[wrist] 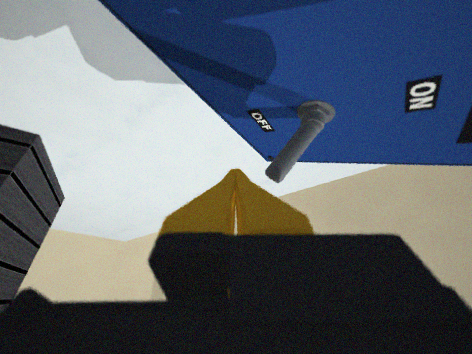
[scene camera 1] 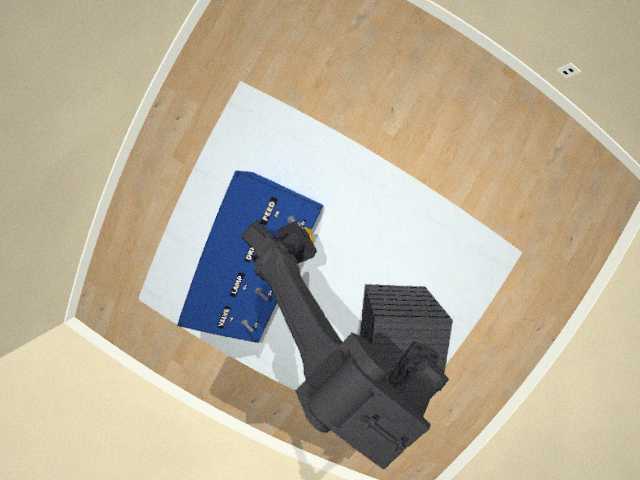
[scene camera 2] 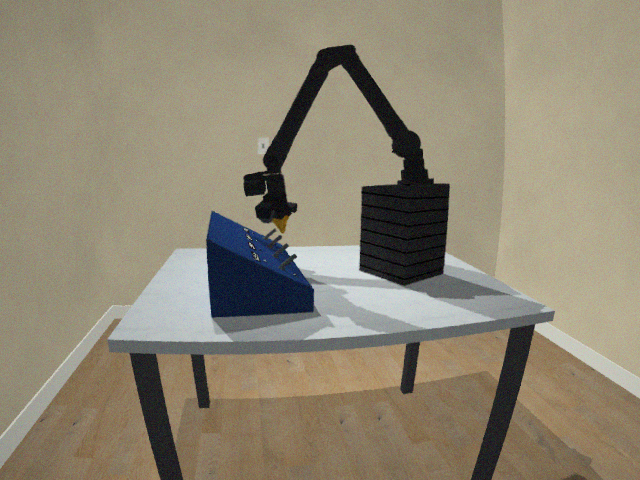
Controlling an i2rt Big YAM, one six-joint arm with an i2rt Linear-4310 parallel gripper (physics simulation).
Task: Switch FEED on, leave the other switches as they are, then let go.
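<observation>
Pictures: feed lever, my gripper. Wrist view: gripper too.
</observation>
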